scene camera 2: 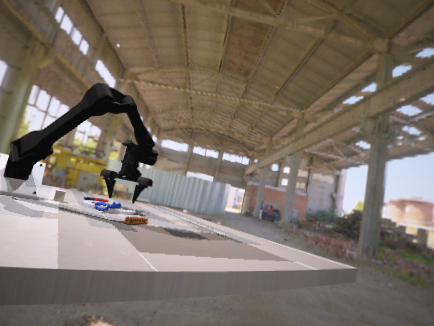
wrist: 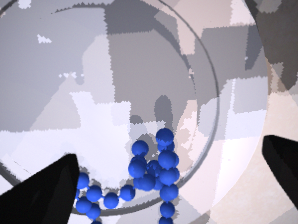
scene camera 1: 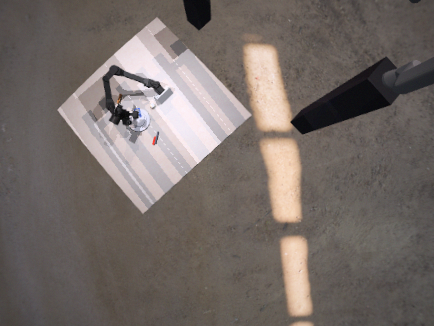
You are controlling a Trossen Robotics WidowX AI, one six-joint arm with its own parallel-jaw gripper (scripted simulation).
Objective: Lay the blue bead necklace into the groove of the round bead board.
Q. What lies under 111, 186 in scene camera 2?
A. My gripper.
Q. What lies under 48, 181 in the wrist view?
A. My gripper.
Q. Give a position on a round bead board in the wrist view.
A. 91, 85
